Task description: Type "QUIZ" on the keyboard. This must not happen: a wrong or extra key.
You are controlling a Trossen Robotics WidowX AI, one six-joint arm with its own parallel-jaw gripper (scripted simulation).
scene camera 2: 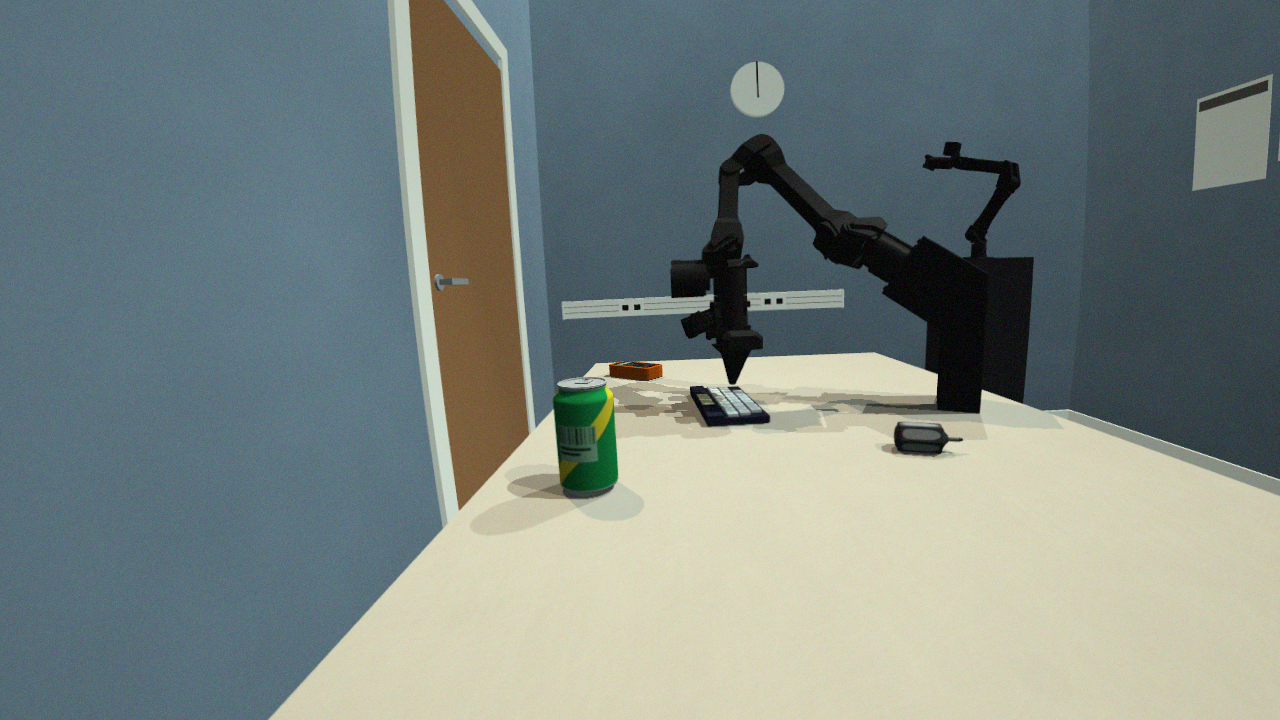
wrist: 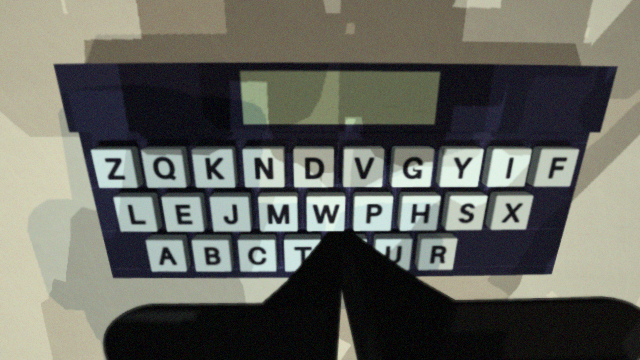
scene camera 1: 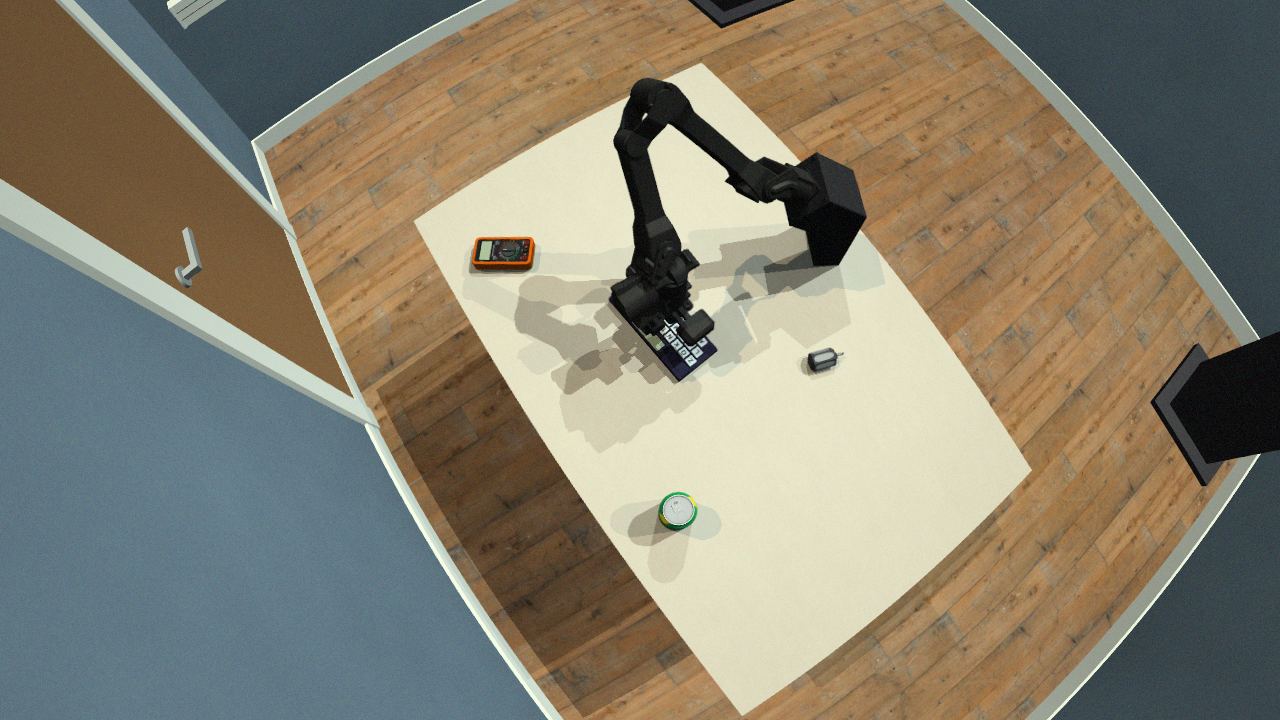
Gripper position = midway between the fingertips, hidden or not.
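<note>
You'd see my gripper (scene camera 2: 732, 384) here, and it's the same gripper (wrist: 338, 243) and the same gripper (scene camera 1: 668, 314) too. There's a small dark motor (scene camera 2: 908, 436), but in the wrist view the motor is out of frame. I can also see an orange multimeter (scene camera 2: 626, 369); in the wrist view the multimeter is out of frame. And there's a green soda can (scene camera 2: 584, 415).
</note>
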